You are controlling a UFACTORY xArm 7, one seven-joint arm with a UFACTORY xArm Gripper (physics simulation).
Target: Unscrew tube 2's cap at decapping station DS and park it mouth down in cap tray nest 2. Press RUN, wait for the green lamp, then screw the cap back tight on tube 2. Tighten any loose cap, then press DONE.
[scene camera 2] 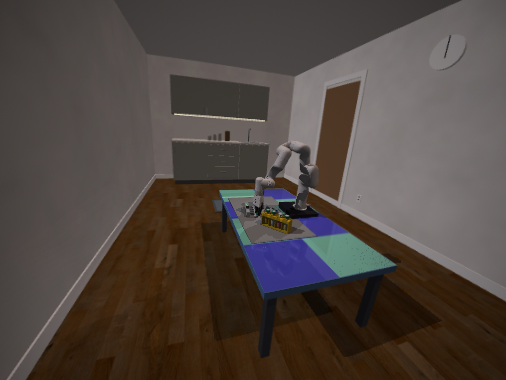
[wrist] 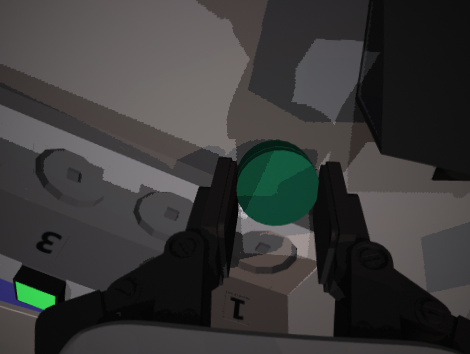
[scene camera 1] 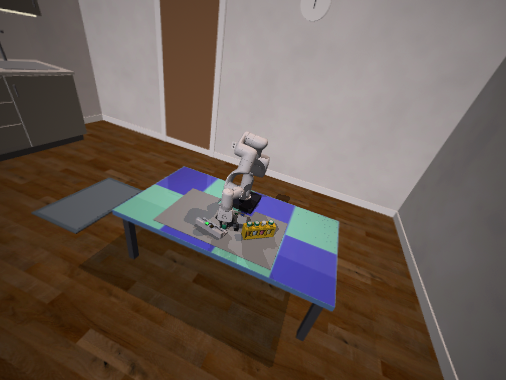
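Pixels of known places: gripper, fingertip midpoint: [scene camera 2: 258, 213] [wrist: 276, 186] [scene camera 1: 224, 226]; arm's base, origin of the base link: [scene camera 2: 299, 207] [scene camera 1: 243, 195].
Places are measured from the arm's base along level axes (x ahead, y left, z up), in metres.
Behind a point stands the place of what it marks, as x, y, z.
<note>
My gripper [scene camera 1: 228, 226] {0.401, 0.035, -0.023} [scene camera 2: 258, 212] {0.401, 0.035, -0.023} [wrist: 276, 186] {0.401, 0.035, -0.023} points down and is shut on a green cap [wrist: 277, 187] {0.397, 0.034, -0.017}, one finger on each side. The cap is upright and seen from above; the tube and holder under it are hidden. The grey cap tray [scene camera 1: 219, 232] {0.496, 0.050, 0.010} [wrist: 125, 245] {0.464, -0.028, -0.020} lies beside the gripper. In the wrist view, nest 1 [wrist: 262, 246] {0.446, 0.043, -0.027}, the middle nest [wrist: 171, 213] {0.438, -0.007, -0.027} and nest 3 [wrist: 74, 175] {0.429, -0.058, -0.027} show no cap on them; the left finger partly hides the middle one. A small black-housed lamp [scene camera 1: 207, 223] {0.473, -0.056, 0.018} [wrist: 35, 295] {0.468, -0.059, 0.018} glows green.
A yellow rack [scene camera 1: 259, 232] {0.341, 0.278, 0.003} [scene camera 2: 276, 223] {0.332, 0.272, 0.001} with several capped tubes stands to the right of the gripper in scene camera 1. A grey mat [scene camera 1: 190, 202] {0.290, -0.320, -0.035} lies under the equipment. The arm stands on a black base plate [scene camera 1: 248, 204] {0.082, 0.083, -0.004} [scene camera 2: 305, 215] {0.010, 0.129, -0.019} at the table's back edge.
</note>
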